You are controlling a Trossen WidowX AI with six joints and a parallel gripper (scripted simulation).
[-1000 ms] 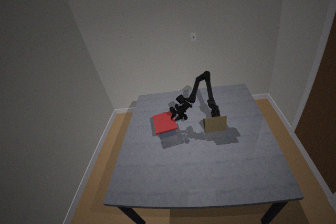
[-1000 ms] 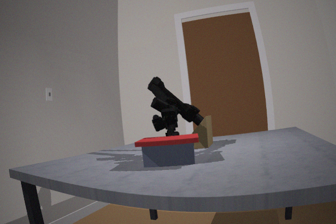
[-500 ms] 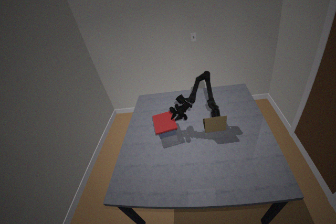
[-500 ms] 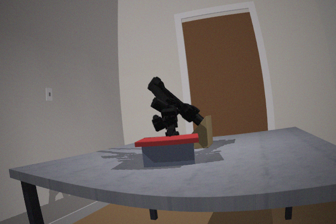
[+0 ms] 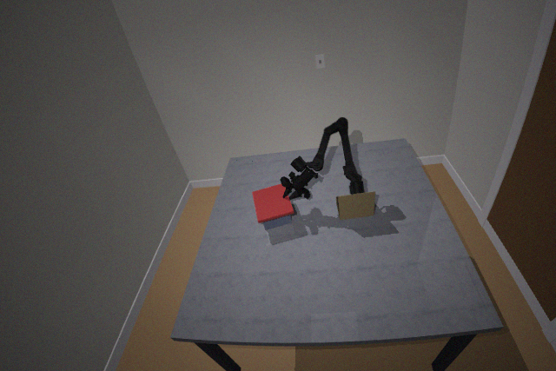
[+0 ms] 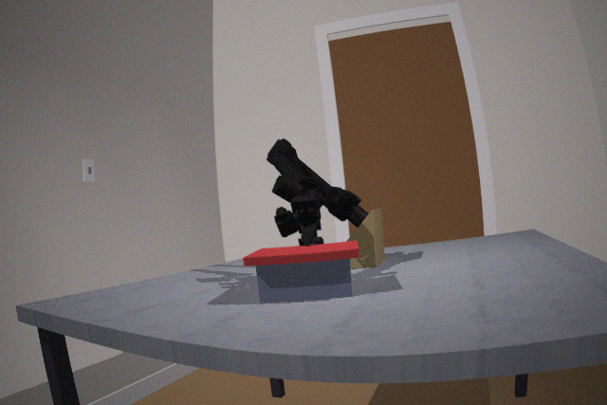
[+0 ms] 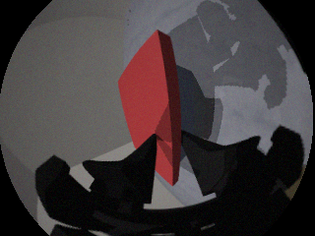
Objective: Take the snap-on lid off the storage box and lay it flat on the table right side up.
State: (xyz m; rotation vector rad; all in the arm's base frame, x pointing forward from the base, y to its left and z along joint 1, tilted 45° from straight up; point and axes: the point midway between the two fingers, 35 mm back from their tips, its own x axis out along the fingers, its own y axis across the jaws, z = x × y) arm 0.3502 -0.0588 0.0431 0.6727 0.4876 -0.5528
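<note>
My gripper tip is now 70 mm short of the red lid, 20 mm to the right of it and 10 mm below it. Round my gripper tip: storage box (70 mm ahead, 20 mm to the left, 40 mm below).
</note>
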